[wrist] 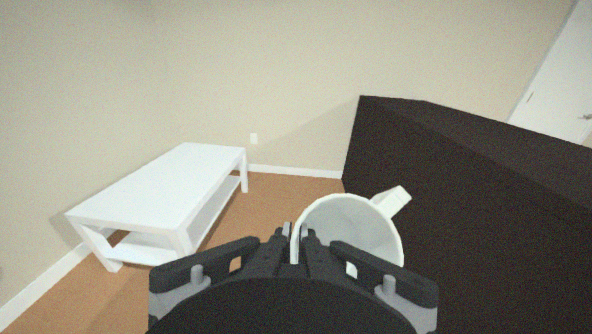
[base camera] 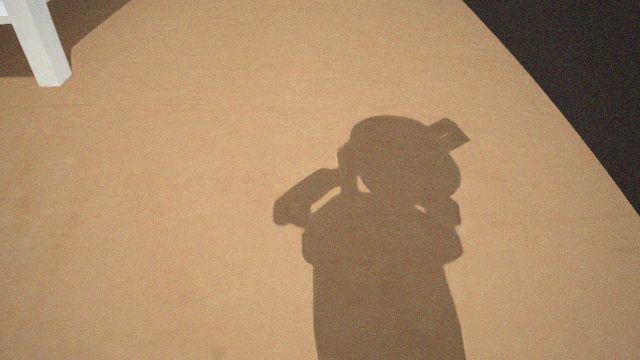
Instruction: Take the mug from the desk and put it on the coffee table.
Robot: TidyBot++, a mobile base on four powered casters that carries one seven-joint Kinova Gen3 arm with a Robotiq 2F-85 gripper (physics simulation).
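Frame: origin at the arm's base, x ahead, y left, z up, level; centimetres.
Where they show: gripper, fingertip midpoint: [wrist: 295, 232].
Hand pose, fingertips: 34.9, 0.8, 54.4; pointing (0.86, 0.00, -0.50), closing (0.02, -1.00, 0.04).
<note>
After its pixels a point has its place, as x, y, z.
My gripper [wrist: 295, 232] @[34.9, 0.8, 54.4] is shut on the wall of a white mug [wrist: 357, 220] @[37.1, -5.5, 54.5] in the wrist view. One finger is inside the mug and the other outside. The mug's open rim faces the camera and its handle points to the upper right. The white coffee table [wrist: 155, 185] @[99.8, 82.1, 5.4] stands apart at the left of the wrist view, beyond the gripper, with a lower shelf. In the base camera view, a white leg of the coffee table [base camera: 45, 47] @[72.4, 51.2, -31.3] shows at the top left. The desk cannot be told in these views.
A large dark brown piece of furniture [wrist: 450, 185] @[72.7, -48.5, 38.4] fills the right of the wrist view. A dark area [base camera: 590, 65] @[68.5, -48.5, -28.4] lies at the right of the base camera view. A beige wall [wrist: 200, 75] @[197.8, 98.9, 57.8] is behind the table. The arm's shadow [base camera: 385, 260] @[35.4, -8.5, -39.6] falls on the wooden floor.
</note>
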